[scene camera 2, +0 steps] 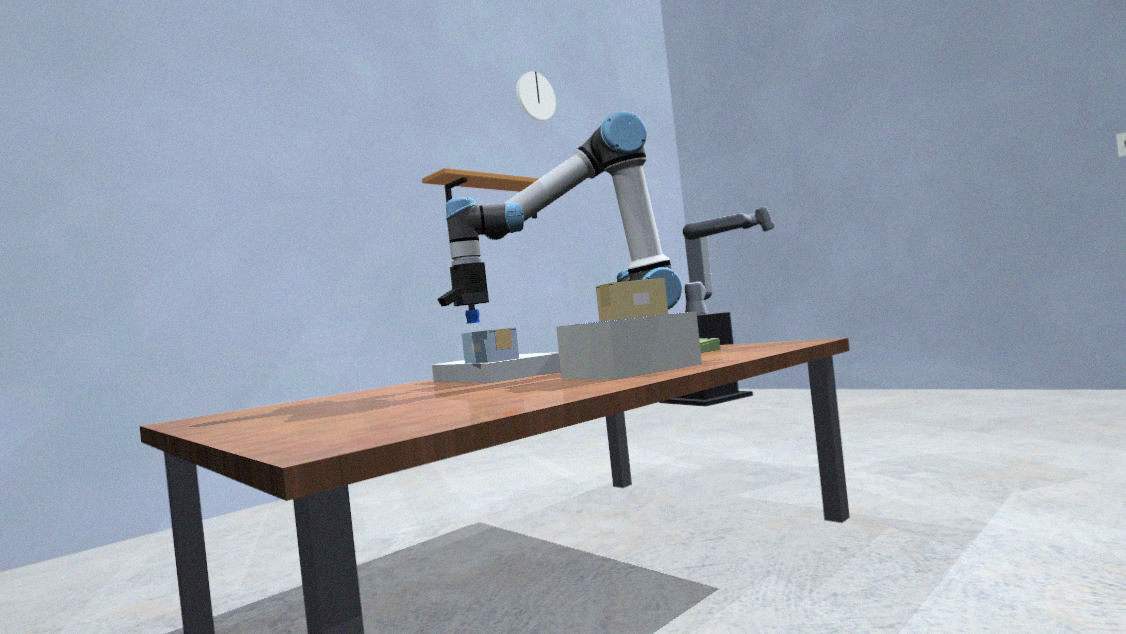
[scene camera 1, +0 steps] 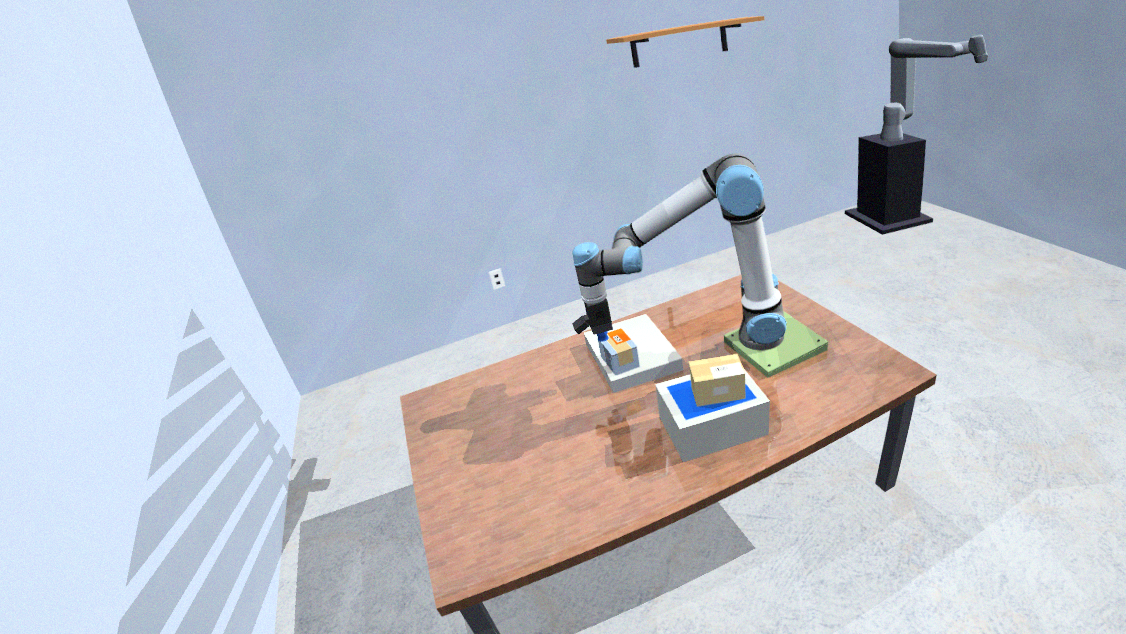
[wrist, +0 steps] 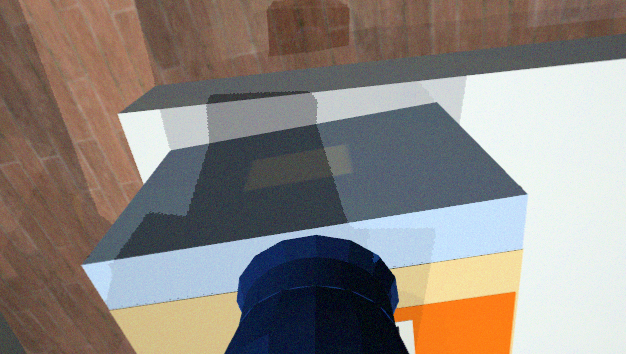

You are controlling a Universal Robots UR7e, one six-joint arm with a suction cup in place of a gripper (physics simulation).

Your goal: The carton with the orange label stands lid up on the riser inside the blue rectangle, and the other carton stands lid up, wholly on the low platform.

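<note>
The carton with the orange label point(scene camera 1: 622, 360) point(scene camera 2: 480, 346) point(wrist: 425, 165) has light blue sides and stands label up near one corner of the low white platform point(scene camera 1: 654, 346) point(scene camera 2: 449, 373) point(wrist: 575, 200). The other carton point(scene camera 1: 717, 385) point(scene camera 2: 631, 299) is tan, with a white label on top, and stands on the tall grey riser point(scene camera 1: 720, 435) point(scene camera 2: 630, 346), over part of the blue rectangle point(scene camera 1: 682, 401). My blue suction cup point(scene camera 1: 602, 336) point(scene camera 2: 471, 316) point(wrist: 317, 265) points down, close above the orange-label carton, with a small gap below it in scene camera 2. It holds nothing. In the wrist view it hides part of the carton's top.
The arm's base stands on a green plate point(scene camera 1: 795, 355) point(scene camera 2: 709, 344) behind the riser. All stand on a wooden table point(scene camera 1: 512, 504) point(scene camera 2: 378, 429). A wall shelf point(scene camera 1: 685, 29) point(scene camera 2: 480, 180) hangs behind. A second grey arm point(scene camera 1: 902, 78) point(scene camera 2: 698, 263) stands on a black pedestal away from the table.
</note>
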